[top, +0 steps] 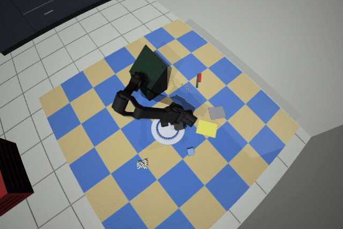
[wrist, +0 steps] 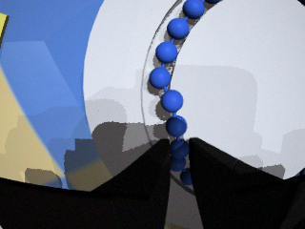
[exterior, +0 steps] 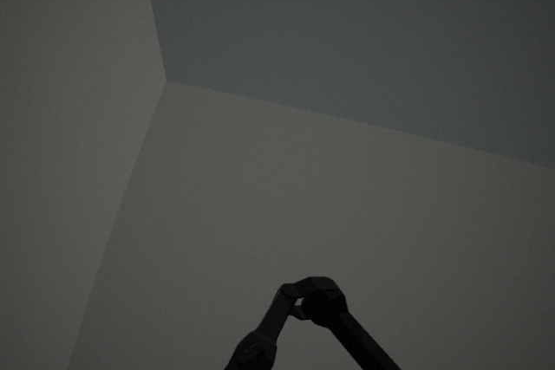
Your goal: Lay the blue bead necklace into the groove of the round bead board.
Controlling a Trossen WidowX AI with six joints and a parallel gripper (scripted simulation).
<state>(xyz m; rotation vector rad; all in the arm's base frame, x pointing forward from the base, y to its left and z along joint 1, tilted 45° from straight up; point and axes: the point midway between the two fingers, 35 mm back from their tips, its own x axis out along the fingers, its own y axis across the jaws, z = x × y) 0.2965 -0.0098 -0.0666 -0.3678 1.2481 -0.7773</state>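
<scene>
My gripper tip is 60 mm to the left of the round white bead board and 10 mm above it. Also, from my gripper tip: small blue cube (190 mm ahead, 20 mm to the right, 10 mm below); then grey square (260 mm to the left, 80 mm ahead, 10 mm below); then yellow pad (140 mm to the left, 130 mm ahead, 10 mm below).
</scene>
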